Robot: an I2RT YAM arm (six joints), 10 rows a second.
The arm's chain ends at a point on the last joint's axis. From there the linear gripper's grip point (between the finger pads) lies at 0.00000 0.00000 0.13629 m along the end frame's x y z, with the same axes.
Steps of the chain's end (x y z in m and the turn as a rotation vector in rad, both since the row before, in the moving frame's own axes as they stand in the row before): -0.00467, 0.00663, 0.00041, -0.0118, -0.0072, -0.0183; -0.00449, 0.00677, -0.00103, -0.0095, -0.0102, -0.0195; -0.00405, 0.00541, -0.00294, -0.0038, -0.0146, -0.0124; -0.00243, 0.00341, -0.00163, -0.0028, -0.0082, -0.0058; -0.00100, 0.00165, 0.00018, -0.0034, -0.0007, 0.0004; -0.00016, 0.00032, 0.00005, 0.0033, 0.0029, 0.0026
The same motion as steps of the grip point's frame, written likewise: -0.00564, 0.00825, 0.00040, -0.0118, -0.0072, -0.0183; -0.00587, 0.00808, -0.00104, -0.0095, -0.0102, -0.0195; -0.00604, 0.00594, -0.00296, -0.0038, -0.0146, -0.0124; -0.00355, 0.00379, -0.00164, -0.0028, -0.0082, -0.0058; -0.00110, 0.00211, 0.00018, -0.0034, -0.0007, 0.0004; 0.00024, -0.00013, 0.00005, 0.0033, 0.0029, 0.0026
